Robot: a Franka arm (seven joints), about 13 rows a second.
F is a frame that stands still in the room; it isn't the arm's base.
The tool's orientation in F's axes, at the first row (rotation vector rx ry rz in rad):
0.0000 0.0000 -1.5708
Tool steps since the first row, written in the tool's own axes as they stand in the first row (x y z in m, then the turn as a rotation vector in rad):
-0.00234 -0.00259 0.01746 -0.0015 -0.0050 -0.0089
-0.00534 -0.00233 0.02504 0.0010 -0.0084 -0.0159
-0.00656 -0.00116 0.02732 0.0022 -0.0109 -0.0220
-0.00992 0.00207 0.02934 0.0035 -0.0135 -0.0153
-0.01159 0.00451 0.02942 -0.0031 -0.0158 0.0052
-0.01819 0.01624 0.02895 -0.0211 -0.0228 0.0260
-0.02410 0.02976 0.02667 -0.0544 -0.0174 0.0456
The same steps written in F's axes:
-0.00259 0.00234 0.01746 -0.0050 0.0015 -0.0089
-0.00233 0.00534 0.02504 -0.0084 -0.0010 -0.0159
-0.00116 0.00656 0.02732 -0.0109 -0.0022 -0.0220
0.00207 0.00992 0.02934 -0.0135 -0.0035 -0.0153
0.00451 0.01159 0.02942 -0.0158 0.0031 0.0052
0.01624 0.01819 0.02895 -0.0228 0.0211 0.0260
0.02976 0.02410 0.02667 -0.0174 0.0544 0.0456

